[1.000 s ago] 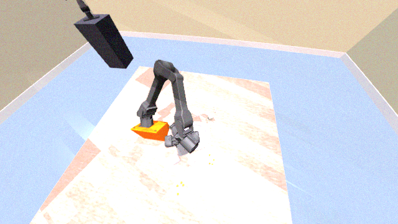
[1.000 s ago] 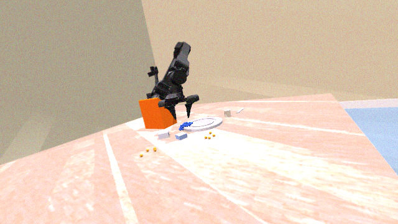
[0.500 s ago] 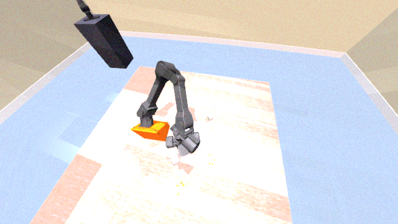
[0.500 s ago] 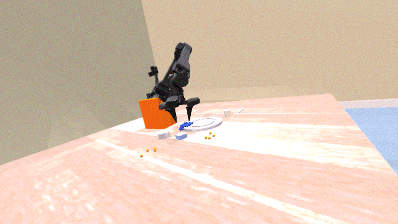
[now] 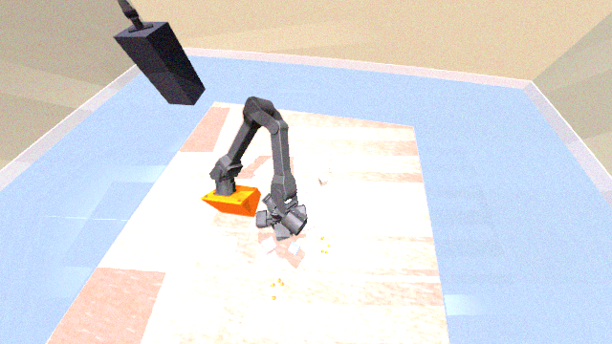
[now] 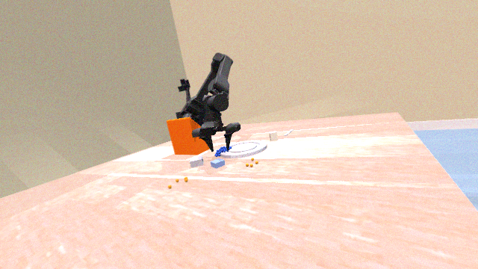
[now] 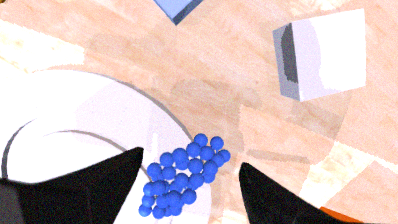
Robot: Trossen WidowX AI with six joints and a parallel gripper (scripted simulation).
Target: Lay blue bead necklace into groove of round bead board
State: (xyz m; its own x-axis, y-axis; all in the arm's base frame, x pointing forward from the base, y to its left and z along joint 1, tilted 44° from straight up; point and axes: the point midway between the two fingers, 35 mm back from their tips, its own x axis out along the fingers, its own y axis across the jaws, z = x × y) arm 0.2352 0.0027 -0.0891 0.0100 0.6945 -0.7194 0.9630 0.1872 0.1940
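Right now my gripper tip is 80 mm to the right of the round white bead board, 60 mm short of it and 10 mm above it. Also, from my gripper tip: white block (90 mm to the right, 40 mm behind, 10 mm below); then light blue cube (90 mm to the right, 60 mm ahead, 10 mm below); then beige cube (210 mm to the left, 150 mm ahead).
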